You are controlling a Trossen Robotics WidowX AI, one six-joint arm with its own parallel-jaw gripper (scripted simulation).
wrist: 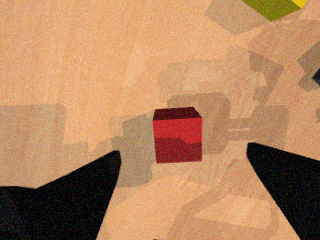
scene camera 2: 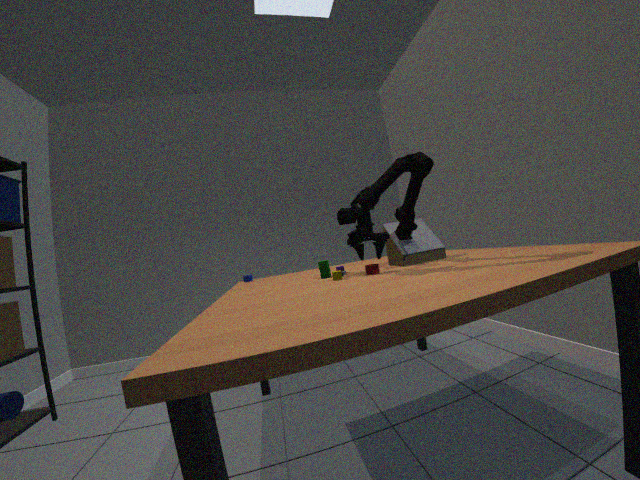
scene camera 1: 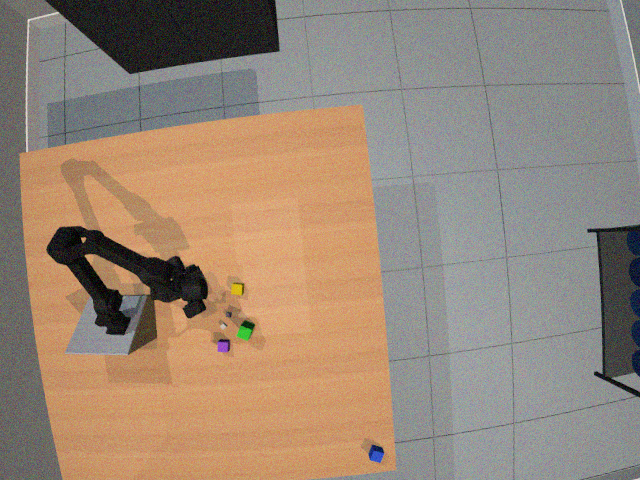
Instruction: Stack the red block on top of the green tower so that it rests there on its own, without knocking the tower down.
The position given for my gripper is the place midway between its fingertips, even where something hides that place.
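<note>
There is a red block (wrist: 177,131) that I can see in the wrist view. As for my gripper (scene camera 2: 370,259), it is open and holds nothing, and the wrist view gives me a sight of the gripper (wrist: 183,152) as well.
</note>
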